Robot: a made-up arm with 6 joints.
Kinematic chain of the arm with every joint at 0, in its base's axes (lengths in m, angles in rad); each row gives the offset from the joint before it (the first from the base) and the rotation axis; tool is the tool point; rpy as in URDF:
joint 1: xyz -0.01 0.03 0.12 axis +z
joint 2: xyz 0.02 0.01 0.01 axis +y
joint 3: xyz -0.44 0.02 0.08 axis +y
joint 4: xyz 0.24 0.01 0.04 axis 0.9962 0 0.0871
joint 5: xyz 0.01 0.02 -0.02 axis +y
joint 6: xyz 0.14 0 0.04 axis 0.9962 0 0.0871
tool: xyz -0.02 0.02 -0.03 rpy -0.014 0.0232 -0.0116
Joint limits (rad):
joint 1: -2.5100..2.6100
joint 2: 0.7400..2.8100
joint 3: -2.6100..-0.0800
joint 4: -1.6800..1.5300
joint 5: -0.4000..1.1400
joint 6: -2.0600..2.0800
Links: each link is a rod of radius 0.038 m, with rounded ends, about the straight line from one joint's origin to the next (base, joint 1, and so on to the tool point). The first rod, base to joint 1, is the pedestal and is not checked.
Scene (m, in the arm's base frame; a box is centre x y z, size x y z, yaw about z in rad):
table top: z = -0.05
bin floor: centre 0.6 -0 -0.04 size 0.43 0.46 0.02 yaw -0.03
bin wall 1: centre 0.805 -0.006 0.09 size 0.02 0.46 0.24 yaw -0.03
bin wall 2: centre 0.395 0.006 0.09 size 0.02 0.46 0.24 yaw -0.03
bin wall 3: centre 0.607 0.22 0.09 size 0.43 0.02 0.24 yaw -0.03
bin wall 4: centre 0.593 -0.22 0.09 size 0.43 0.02 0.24 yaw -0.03
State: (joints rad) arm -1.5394 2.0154 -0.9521 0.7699 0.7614 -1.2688
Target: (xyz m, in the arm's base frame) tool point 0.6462 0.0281 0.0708
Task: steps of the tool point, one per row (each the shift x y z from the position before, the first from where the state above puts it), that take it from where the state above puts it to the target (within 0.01 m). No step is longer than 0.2 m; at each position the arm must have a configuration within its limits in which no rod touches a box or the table.
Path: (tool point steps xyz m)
1: 0.0919 0.0062 0.0562
2: 0.0895 0.0363 0.0688
3: 0.0742 0.0668 0.0788
4: 0.0455 0.0910 0.0853
5: 0.1148 0.0361 -0.1151
6: 0.0818 0.0775 -0.1363
7: 0.0337 0.1048 -0.1482

